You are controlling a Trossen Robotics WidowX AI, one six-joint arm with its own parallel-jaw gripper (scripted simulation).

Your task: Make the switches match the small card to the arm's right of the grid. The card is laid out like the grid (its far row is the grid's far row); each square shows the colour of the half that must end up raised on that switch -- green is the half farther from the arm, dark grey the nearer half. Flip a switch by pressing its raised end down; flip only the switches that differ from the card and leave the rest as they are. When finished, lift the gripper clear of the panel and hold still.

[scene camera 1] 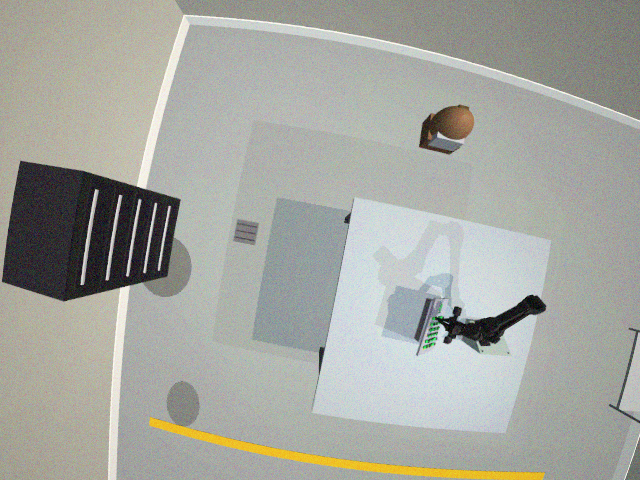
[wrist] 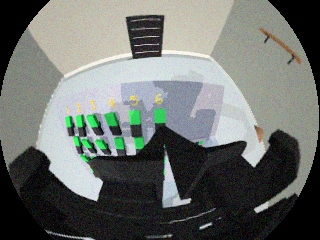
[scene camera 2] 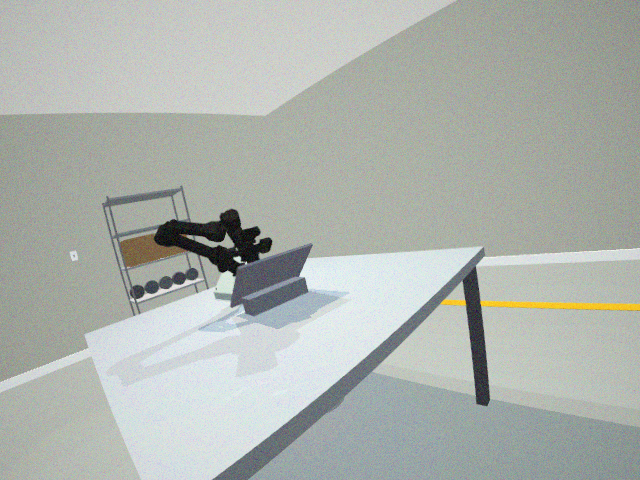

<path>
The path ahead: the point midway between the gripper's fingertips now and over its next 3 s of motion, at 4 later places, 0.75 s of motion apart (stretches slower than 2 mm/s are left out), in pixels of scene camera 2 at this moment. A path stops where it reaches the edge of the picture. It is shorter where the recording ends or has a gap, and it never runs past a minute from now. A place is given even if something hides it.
The gripper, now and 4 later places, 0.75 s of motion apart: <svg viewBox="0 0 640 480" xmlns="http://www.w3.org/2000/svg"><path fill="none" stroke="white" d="M260 266L260 267L255 257L279 251L284 255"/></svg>
</path>
